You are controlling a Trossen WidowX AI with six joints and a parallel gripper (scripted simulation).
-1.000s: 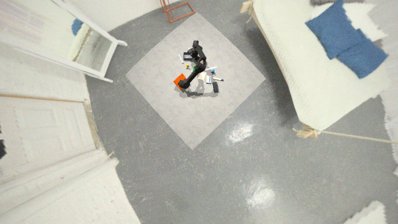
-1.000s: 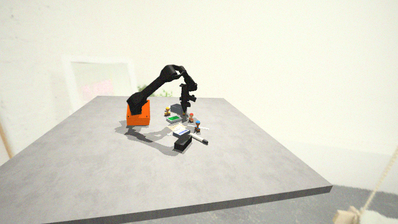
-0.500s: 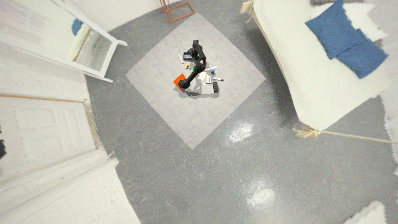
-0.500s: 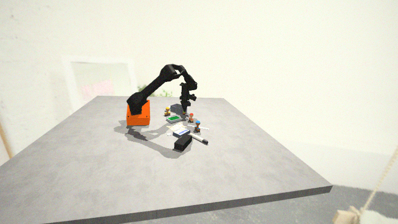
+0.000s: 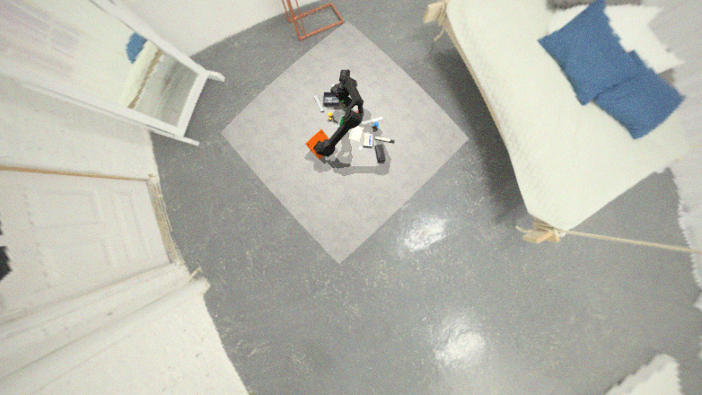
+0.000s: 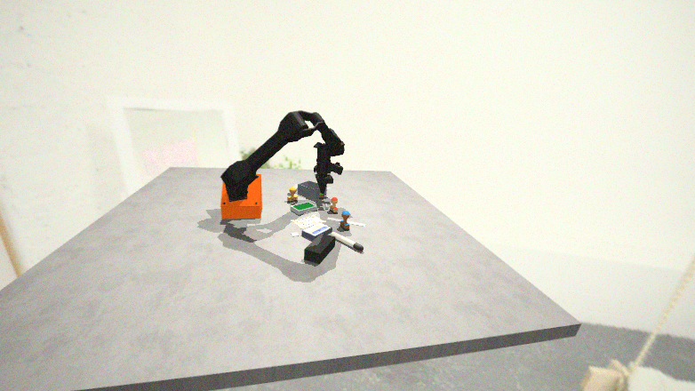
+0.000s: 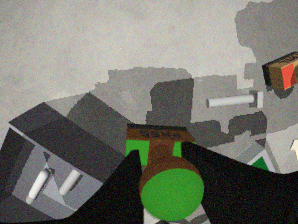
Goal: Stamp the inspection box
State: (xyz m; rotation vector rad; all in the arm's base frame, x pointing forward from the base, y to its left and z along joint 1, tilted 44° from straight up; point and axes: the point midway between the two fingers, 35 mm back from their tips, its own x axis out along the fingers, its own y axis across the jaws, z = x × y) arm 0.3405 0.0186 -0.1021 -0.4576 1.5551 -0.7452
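My gripper tip is now 100 mm past the green ink pad, 80 mm to the left of it and 40 mm above it. From my gripper tip the other things lie so: dark grey tray (90 mm to the left, 30 mm below, 20 mm behind); then red-knobbed stamp (120 mm to the right, 20 mm below, 20 mm ahead); then yellow-knobbed stamp (130 mm behind, 20 mm to the left, 20 mm below).
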